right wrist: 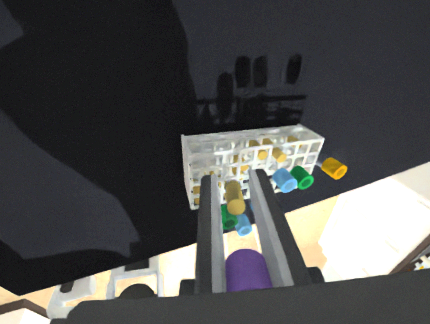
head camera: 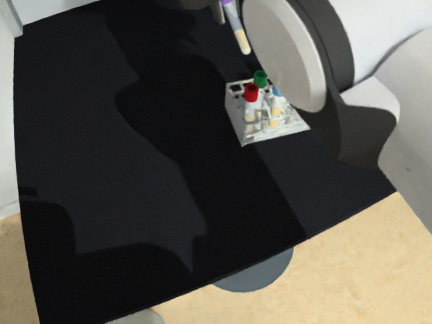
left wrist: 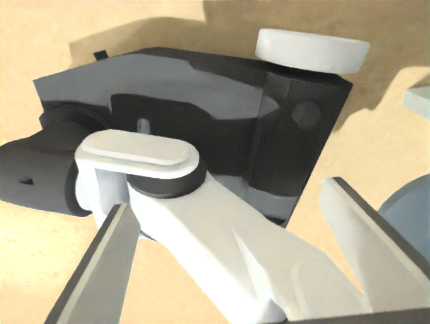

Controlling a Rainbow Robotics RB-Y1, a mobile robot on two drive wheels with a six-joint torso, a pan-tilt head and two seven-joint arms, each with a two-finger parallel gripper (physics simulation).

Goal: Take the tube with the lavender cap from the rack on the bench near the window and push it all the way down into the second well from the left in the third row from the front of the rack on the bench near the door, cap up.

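The tube with the lavender cap is between the fingers of my right gripper, which is shut on it. Its purple cap is uppermost and the tube hangs tilted in the head view, clear of the rack. A white rack stands on the black bench. My arm hides part of the rack in the head view; my fingers and the tube cover some wells in the right wrist view. My left gripper is open and empty, away from the rack.
The rack holds tubes with red, green, blue and amber caps. A blue-grey round disc lies below the bench edge. A dark base and white link are below the left gripper.
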